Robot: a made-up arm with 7 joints.
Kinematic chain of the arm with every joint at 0, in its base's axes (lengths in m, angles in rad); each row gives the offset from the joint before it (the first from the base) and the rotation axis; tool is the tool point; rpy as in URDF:
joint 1: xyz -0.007 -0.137 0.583 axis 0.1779 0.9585 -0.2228
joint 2: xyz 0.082 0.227 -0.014 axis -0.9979 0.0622 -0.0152
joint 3: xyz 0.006 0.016 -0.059 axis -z
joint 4: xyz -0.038 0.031 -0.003 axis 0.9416 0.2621 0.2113
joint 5: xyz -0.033 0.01 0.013 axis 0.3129 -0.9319 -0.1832
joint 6: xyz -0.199 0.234 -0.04 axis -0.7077 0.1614 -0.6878
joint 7: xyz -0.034 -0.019 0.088 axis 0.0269 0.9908 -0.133
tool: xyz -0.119 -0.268 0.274 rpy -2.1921 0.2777 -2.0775
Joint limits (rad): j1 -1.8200..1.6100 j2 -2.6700..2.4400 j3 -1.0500..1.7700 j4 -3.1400..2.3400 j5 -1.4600..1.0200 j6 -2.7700..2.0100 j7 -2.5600..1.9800
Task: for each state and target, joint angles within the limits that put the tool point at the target. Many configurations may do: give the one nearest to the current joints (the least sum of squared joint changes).
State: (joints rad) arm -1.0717 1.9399 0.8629 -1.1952 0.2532 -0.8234 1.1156
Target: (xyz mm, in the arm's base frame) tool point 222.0 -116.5 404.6
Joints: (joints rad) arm -0.9916 2.2449 0.7905 -1.4018 0.4193 -0.4339 0.8602
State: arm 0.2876 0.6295 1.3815 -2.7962 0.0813 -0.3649 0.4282
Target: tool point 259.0 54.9 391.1
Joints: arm 0.0860 0.6880 1.5082 -2.7664 -0.1040 -0.8972 0.8634
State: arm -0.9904 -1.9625 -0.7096 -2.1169 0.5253 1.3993 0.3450
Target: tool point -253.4 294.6 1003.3
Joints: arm -0.2905 -2.3437 -0.4651 -2.1789 -0.0053 0.9987 1.1505
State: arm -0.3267 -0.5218 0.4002 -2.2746 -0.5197 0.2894 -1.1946
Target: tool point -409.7 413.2 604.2
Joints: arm -0.2329 -0.9976 0.1984 -1.7643 -0.4482 -0.1783 -1.3054
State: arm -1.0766 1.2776 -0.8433 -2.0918 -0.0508 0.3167 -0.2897
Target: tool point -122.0 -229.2 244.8
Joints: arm -1.1247 1.2234 -0.8096 -2.1172 -0.1232 -0.3302 0.0415
